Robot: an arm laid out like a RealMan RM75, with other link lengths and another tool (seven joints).
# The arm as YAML. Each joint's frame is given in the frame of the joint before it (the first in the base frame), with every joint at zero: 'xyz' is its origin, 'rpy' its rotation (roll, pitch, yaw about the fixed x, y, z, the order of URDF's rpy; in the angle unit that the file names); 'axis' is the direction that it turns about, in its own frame. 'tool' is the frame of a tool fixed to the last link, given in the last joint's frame.
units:
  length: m
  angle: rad
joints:
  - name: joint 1
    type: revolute
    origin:
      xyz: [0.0, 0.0, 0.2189]
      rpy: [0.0, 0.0, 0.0]
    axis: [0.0, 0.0, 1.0]
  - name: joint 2
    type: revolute
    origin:
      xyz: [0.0, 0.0, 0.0]
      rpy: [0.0, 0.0, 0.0]
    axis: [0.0, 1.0, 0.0]
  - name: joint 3
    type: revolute
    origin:
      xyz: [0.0, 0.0, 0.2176]
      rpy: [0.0, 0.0, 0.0]
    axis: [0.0, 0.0, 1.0]
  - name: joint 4
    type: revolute
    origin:
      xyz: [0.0, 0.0, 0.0]
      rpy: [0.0, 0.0, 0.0]
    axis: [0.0, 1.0, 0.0]
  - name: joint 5
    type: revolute
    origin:
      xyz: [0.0, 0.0, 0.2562]
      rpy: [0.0, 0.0, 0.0]
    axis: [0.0, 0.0, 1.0]
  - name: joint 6
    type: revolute
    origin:
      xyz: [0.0, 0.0, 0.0]
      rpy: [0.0, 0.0, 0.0]
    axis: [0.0, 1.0, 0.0]
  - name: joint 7
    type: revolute
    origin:
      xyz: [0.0, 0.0, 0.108]
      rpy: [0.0, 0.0, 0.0]
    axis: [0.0, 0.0, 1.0]
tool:
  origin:
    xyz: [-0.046, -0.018, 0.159]
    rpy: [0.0, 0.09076, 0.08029]
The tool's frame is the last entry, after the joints.
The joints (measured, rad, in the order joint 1, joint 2, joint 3, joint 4, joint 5, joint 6, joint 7), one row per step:
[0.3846 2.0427 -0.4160 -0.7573 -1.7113 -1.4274 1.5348]
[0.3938 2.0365 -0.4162 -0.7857 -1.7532 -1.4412 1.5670]
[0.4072 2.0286 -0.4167 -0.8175 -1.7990 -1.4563 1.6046]
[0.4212 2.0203 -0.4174 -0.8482 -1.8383 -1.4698 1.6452]
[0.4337 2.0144 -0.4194 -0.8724 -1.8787 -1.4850 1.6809]
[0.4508 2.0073 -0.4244 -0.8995 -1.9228 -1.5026 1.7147]
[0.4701 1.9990 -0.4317 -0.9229 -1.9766 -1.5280 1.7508]
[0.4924 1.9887 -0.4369 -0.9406 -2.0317 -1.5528 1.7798]
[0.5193 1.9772 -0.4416 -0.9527 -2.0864 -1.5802 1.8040]
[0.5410 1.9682 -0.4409 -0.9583 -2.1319 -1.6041 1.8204]
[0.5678 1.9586 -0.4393 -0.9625 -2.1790 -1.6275 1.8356]
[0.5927 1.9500 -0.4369 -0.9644 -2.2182 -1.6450 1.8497]
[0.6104 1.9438 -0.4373 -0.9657 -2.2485 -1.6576 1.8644]
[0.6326 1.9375 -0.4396 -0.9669 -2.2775 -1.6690 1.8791]
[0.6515 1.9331 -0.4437 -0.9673 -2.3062 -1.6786 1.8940]
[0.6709 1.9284 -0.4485 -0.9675 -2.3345 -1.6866 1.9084]
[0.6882 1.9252 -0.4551 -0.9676 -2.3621 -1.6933 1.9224]
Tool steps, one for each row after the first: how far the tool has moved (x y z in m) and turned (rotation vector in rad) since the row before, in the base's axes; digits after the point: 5 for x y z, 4 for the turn. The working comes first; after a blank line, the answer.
Tool pose at each row, in the base's axes (x y z in m, rotation vector in rad; the steps are taken from these numbers as rounded here):
[0.27556 0.46990 0.10408 -2.0443 0.9940 0.9244]
[0.27110 0.47134 0.10324 -2.0812 0.9969 0.8908]
[0.26551 0.47368 0.10306 -2.1203 0.9997 0.8525]
[0.26010 0.47644 0.10455 -2.1509 1.0055 0.8196]
[0.25598 0.47788 0.10258 -2.1831 1.0175 0.7854]
[0.24968 0.47993 0.10023 -2.2224 1.0208 0.7422]
[0.24385 0.48054 0.09419 -2.2722 1.0323 0.6882]
[0.23900 0.48119 0.08852 -2.3192 1.0397 0.6288]
[0.23317 0.48181 0.08243 -2.3683 1.0428 0.5687]
[0.23009 0.48139 0.07760 -2.4045 1.0487 0.5207]
[0.22580 0.48185 0.07326 -2.4403 1.0504 0.4709]
[0.22205 0.48302 0.07048 -2.4662 1.0528 0.4303]
[0.22013 0.48362 0.06792 -2.4838 1.0613 0.3974]
[0.21589 0.48538 0.06551 -2.5030 1.0634 0.3648]
[0.21325 0.48641 0.06210 -2.5197 1.0707 0.3308]
[0.21059 0.48780 0.05915 -2.5344 1.0762 0.2956]
[0.20873 0.48875 0.05557 -2.5476 1.0833 0.2592]

[-0.00446 0.00144 -0.00084 -0.0323 -0.0235 0.0059]
[-0.00559 0.00234 -0.00018 -0.0347 -0.0263 0.0057]
[-0.00541 0.00276 0.00149 -0.0295 -0.0209 0.0019]
[-0.00412 0.00144 -0.00197 -0.0343 -0.0191 -0.0007]
[-0.00630 0.00205 -0.00235 -0.0369 -0.0276 0.0049]
[-0.00583 0.00061 -0.00604 -0.0510 -0.0309 0.0030]
[-0.00485 0.00065 -0.00567 -0.0483 -0.0350 0.0030]
[-0.00583 0.00062 -0.00609 -0.0492 -0.0353 0.0065]
[-0.00308 -0.00042 -0.00483 -0.0390 -0.0266 0.0022]
[-0.00429 0.00046 -0.00434 -0.0377 -0.0284 0.0043]
[-0.00375 0.00117 -0.00278 -0.0289 -0.0228 0.0017]
[-0.00192 0.00060 -0.00256 -0.0236 -0.0169 -0.0037]
[-0.00424 0.00176 -0.00241 -0.0226 -0.0178 0.0008]
[-0.00264 0.00103 -0.00341 -0.0230 -0.0176 -0.0033]
[-0.00266 0.00139 -0.00295 -0.0211 -0.0190 -0.0031]
[-0.00186 0.00095 -0.00358 -0.0210 -0.0194 -0.0047]

